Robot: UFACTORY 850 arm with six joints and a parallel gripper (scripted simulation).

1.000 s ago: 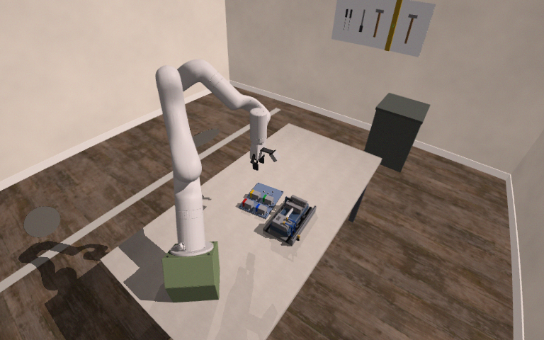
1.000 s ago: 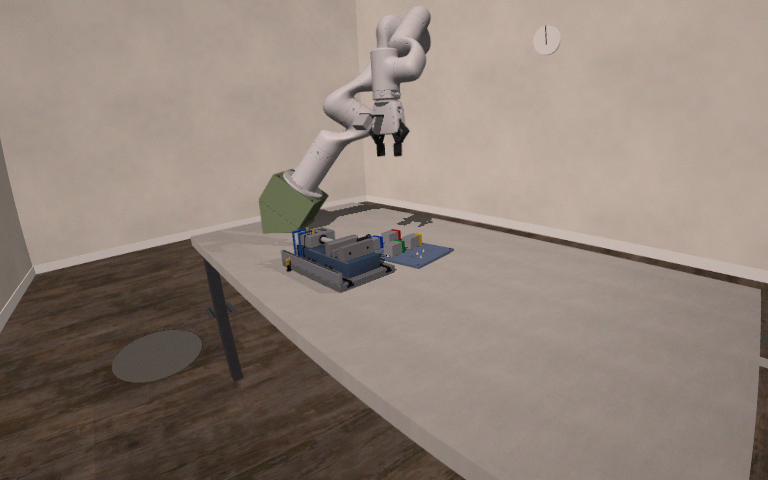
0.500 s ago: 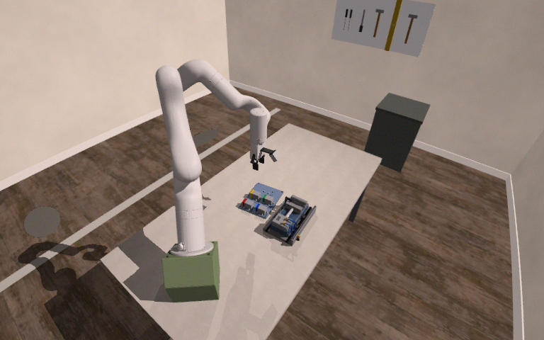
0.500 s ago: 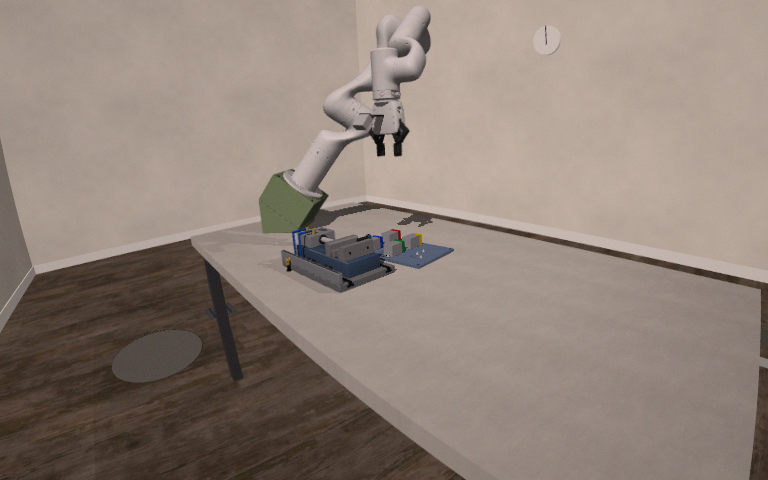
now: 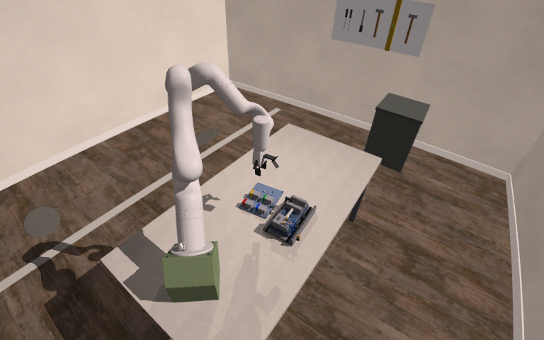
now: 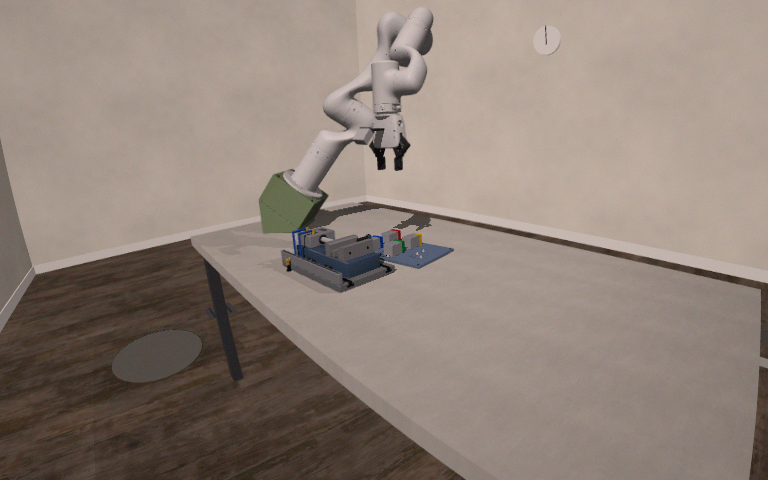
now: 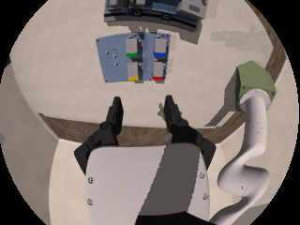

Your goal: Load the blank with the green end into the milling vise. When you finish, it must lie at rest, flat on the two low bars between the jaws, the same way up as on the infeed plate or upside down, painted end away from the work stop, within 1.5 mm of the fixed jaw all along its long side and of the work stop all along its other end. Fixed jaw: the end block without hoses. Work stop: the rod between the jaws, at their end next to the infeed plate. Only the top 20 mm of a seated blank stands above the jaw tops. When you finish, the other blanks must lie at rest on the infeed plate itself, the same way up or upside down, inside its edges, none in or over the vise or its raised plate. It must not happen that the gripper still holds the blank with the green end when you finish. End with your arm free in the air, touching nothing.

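The green-ended blank lies 25 cm below my hand, 3 cm to the right of it and 3 cm ahead of it. Also, from my hand: yellow-ended blank 25 cm below, 6 cm to the left, 3 cm ahead; blue-ended blank 25 cm below, 6 cm behind, 4 cm to the right; red-ended blank 25 cm below, 6 cm behind, 5 cm to the left.
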